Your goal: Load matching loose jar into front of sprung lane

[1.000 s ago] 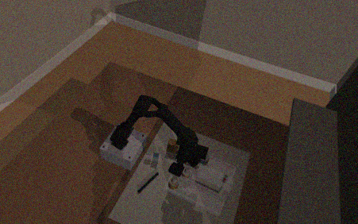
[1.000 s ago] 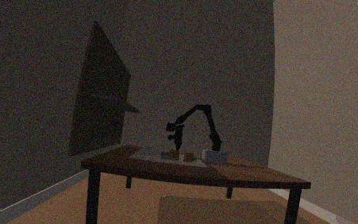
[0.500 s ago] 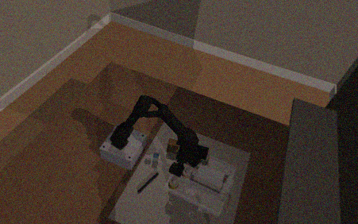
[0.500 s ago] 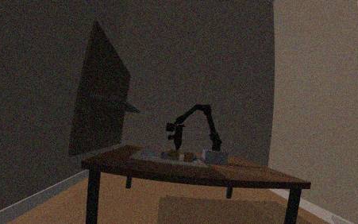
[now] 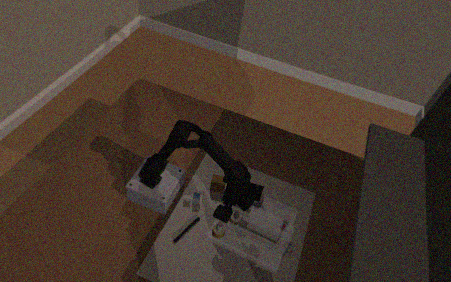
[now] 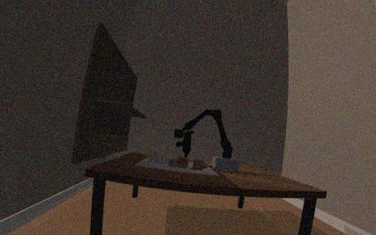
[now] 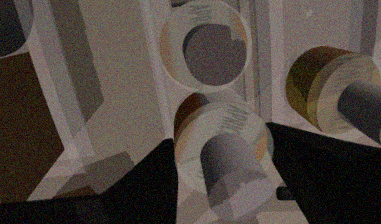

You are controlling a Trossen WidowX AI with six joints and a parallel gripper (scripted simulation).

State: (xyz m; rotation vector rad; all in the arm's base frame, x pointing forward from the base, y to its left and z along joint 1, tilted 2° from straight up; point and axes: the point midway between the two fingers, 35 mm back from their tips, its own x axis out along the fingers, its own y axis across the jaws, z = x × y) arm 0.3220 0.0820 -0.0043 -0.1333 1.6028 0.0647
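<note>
Now: gripper tip 15 cm short of the lane fixture, 4 cm to the right of it and 4 cm above it. Round my gripper tip: black stick (14 cm to the right, 10 cm behind, 5 cm below).
</note>
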